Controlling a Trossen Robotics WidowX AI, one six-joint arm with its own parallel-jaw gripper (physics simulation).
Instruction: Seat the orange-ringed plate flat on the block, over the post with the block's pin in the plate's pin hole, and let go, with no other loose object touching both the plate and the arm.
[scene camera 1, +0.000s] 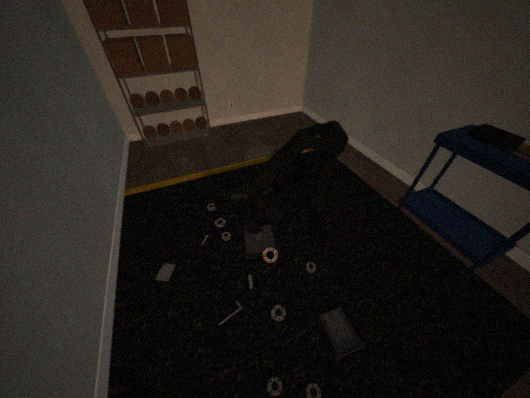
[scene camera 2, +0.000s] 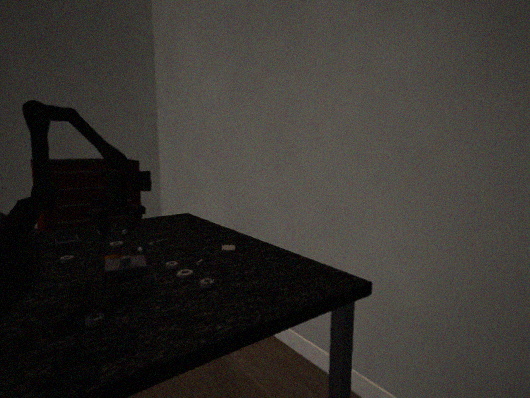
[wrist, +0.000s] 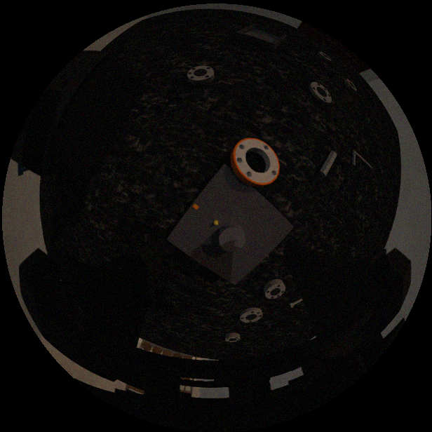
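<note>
The orange-ringed plate lies at one corner of the grey block, overlapping that corner in the wrist view and looking tilted; its support underneath is hidden. It is off the post, whose rounded top is bare. The small yellow-tipped pin is also uncovered, between the post and an orange mark near the block's edge. My gripper is open and empty above the block, apart from the plate. Its fingers are very dark, and their tips are hard to make out in the scene views.
Plain ringed plates lie around the block, several near it. A short bar, an L-shaped key, a small bolt, a pale card-like piece and a grey tray lie on the table.
</note>
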